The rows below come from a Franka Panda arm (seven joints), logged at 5 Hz.
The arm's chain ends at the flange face. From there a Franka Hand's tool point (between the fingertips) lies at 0.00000 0.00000 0.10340 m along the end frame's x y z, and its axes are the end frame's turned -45 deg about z.
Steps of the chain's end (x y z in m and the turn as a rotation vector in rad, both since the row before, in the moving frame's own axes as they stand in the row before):
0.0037 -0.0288 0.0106 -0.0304 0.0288 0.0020
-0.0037 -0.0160 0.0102 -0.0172 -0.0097 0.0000
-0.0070 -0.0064 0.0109 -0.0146 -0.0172 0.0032
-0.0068 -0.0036 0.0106 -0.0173 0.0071 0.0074
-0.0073 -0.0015 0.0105 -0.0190 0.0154 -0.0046
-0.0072 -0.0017 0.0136 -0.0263 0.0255 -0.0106
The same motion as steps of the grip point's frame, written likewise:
0.0229 -0.0134 0.0105 -0.0419 -0.0011 0.0020
0.0067 -0.0134 0.0102 -0.0053 -0.0190 0.0000
-0.0027 -0.0097 0.0109 0.0018 -0.0225 0.0032
-0.0030 -0.0056 0.0106 -0.0173 -0.0072 0.0074
-0.0044 -0.0037 0.0105 -0.0243 -0.0025 -0.0046
-0.0039 -0.0025 0.0135 -0.0366 -0.0006 -0.0106

